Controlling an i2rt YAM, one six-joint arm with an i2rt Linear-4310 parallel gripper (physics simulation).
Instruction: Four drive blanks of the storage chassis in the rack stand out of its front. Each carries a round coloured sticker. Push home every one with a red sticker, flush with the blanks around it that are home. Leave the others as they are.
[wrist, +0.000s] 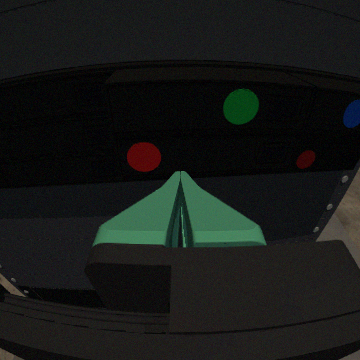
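Note:
The black storage chassis (55, 130) spans the view above the fingers; its blanks are very dark and their edges are hard to see. A bright red sticker (144, 157) is on a lower-row blank, left of the fingertips. A green sticker (241, 106) is on an upper-row blank to the right. A darker red sticker (305, 159) is on a lower-row blank further right. A blue sticker (352, 114) is cut by the right edge. My green gripper (179, 179) is shut and empty, its tips just right of and below the bright red sticker. Contact with a blank cannot be told.
A dark panel (280, 200) lies below the chassis, behind the fingers. The rack's right post with screws (329, 206) stands at the right, with brownish floor (350, 200) beyond it. A dark unit (180, 30) runs across the top of the view.

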